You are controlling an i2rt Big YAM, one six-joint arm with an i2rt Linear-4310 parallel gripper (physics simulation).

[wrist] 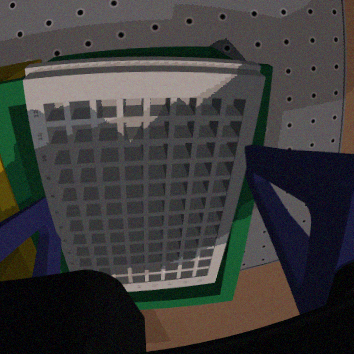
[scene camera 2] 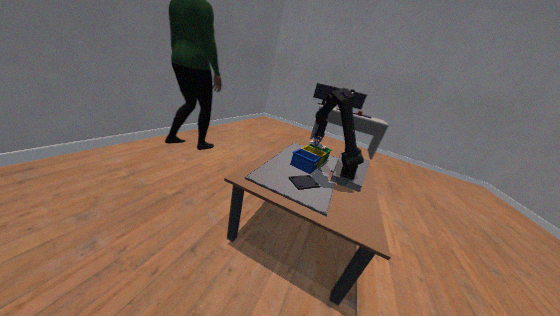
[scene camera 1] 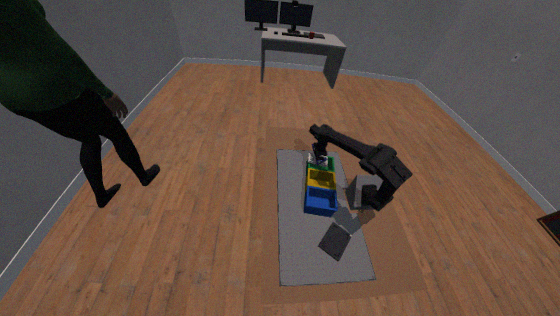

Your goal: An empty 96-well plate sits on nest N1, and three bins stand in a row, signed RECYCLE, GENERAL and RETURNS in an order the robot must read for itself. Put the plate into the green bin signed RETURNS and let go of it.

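Places are measured from the arm's base along level axes (x ahead, y left, z up), in centimetres.
Pixels of known places: gripper, fingertip midpoint: [wrist: 142,183] [scene camera 2: 316,144] [scene camera 1: 316,159]; arm's base, link origin: [scene camera 2: 348,169] [scene camera 1: 368,194].
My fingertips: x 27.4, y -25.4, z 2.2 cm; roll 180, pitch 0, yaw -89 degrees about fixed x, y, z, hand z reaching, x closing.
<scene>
For each thing: its middle in the pictures, then the offset to it from my fingertips. "*": a spot on its surface instead. Level surfaces: height alone.
- white 96-well plate, body centre: [wrist: 143,204] [scene camera 1: 317,159] dx -1.0, dy +0.3, dz +0.2 cm
- green bin, surface spot: [wrist: 242,237] * dx -6.2, dy -4.3, dz -1.2 cm
- yellow bin, body centre: [scene camera 1: 319,183] [scene camera 2: 312,156] dx -0.7, dy +14.0, dz -6.2 cm
- dark flat nest, body centre: [scene camera 1: 335,240] [scene camera 2: 304,181] dx -3.7, dy +47.4, dz -10.3 cm
- grey perforated mat, surface height: dz -11.2 cm
The white 96-well plate [scene camera 1: 313,159] [wrist: 140,85] is between the fingers of my gripper [scene camera 1: 319,158] [scene camera 2: 317,142] [wrist: 142,183], which is shut on its two sides. The plate is over the opening of the green bin [scene camera 1: 330,164] [scene camera 2: 327,149] [wrist: 242,237]; in the wrist view the green rim shows around much of it. How deep it sits relative to the rim is hard to tell. The yellow bin [scene camera 1: 322,179] [wrist: 7,192] stands beside the green one, then the blue bin [scene camera 1: 320,202] [scene camera 2: 304,161]. The sign words cannot be read.
A dark flat nest [scene camera 1: 335,242] [scene camera 2: 304,182] lies on the grey perforated mat [scene camera 1: 300,250] [scene camera 2: 270,172], beyond the blue bin. The arm's base [scene camera 1: 371,195] [scene camera 2: 348,169] stands beside the bin row. A person in green [scene camera 1: 45,65] [scene camera 2: 192,35] is on the floor away from the table.
</scene>
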